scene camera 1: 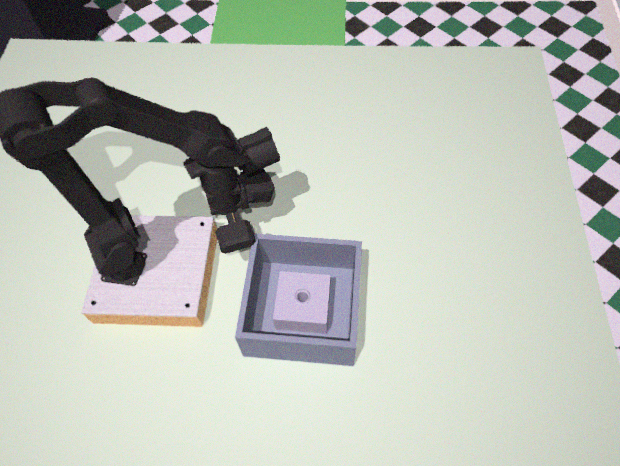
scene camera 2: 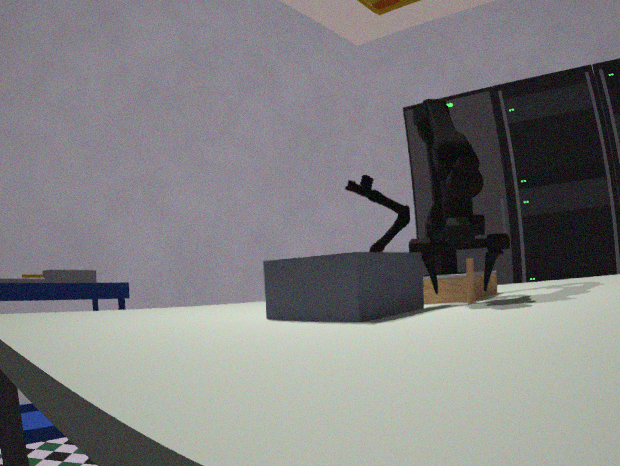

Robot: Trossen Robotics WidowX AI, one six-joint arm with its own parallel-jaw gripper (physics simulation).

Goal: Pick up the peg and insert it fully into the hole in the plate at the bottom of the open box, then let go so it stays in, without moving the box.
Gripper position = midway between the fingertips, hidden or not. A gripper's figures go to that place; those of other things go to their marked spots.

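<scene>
Gripper (mine) (scene camera 1: 231,229): 102 cm from the lens. A grey-blue box (scene camera 1: 256,336): 84 cm from the lens.
</scene>
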